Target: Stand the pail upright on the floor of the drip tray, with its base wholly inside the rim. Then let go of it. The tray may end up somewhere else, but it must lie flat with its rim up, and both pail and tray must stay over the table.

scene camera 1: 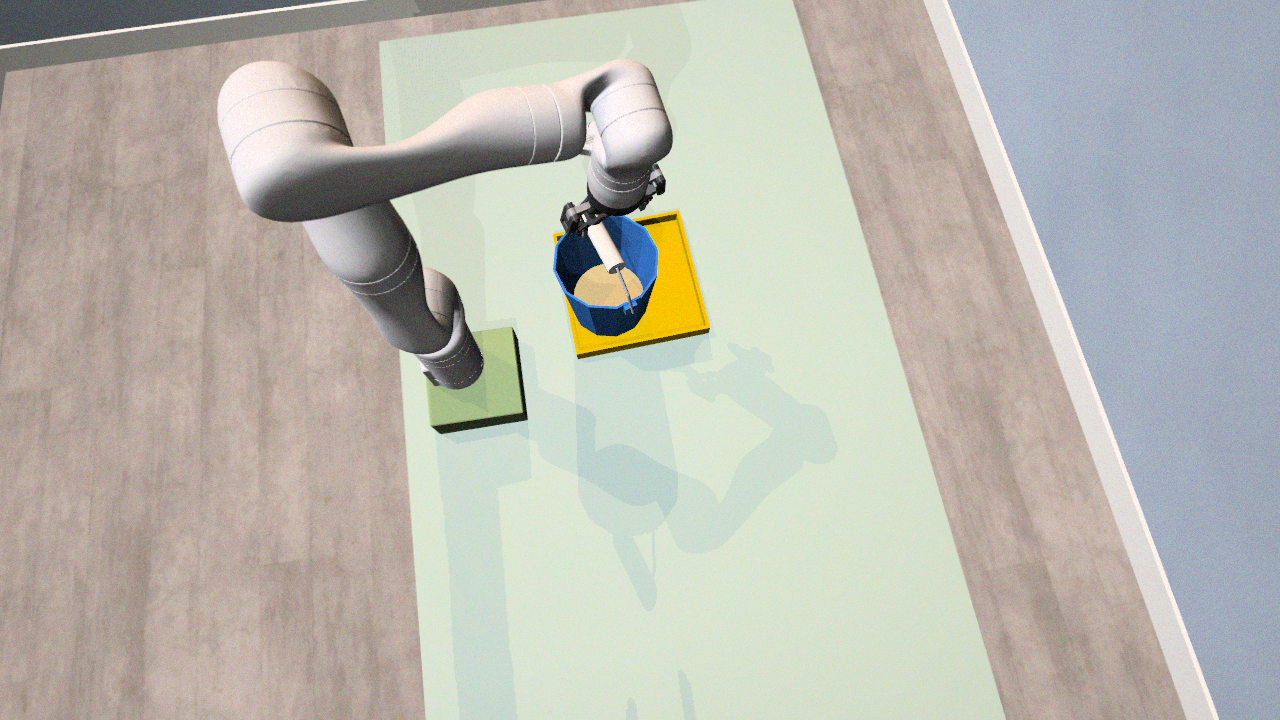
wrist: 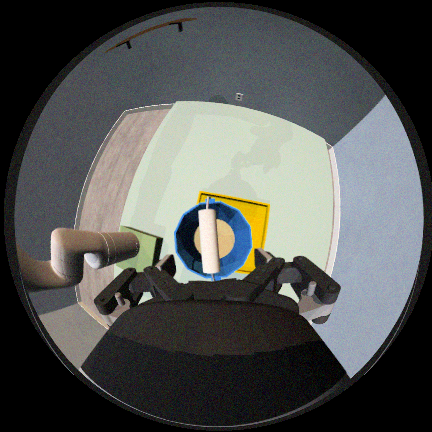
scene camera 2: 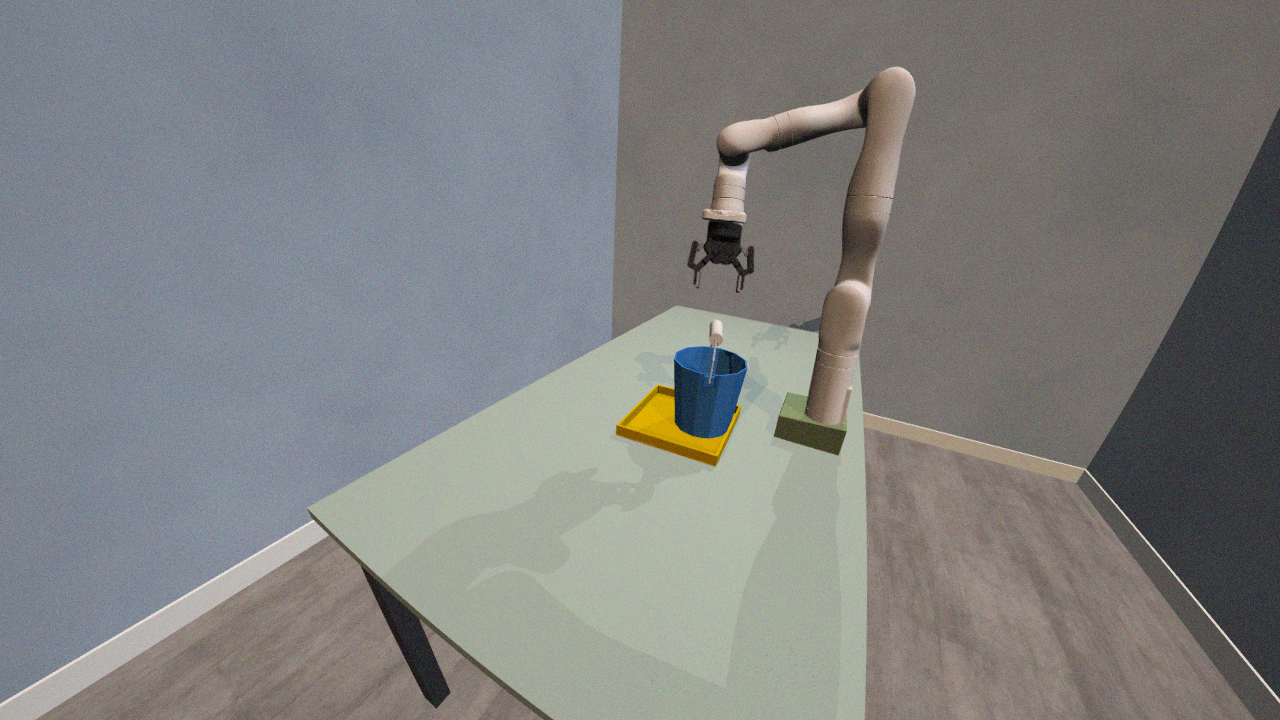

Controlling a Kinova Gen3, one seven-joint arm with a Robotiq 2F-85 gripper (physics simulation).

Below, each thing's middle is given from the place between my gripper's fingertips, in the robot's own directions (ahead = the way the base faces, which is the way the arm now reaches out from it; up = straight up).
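Yellow drip tray point(scene camera 1: 676, 310): 33 cm below my hand, 4 cm ahead of it, 4 cm to the left of it.
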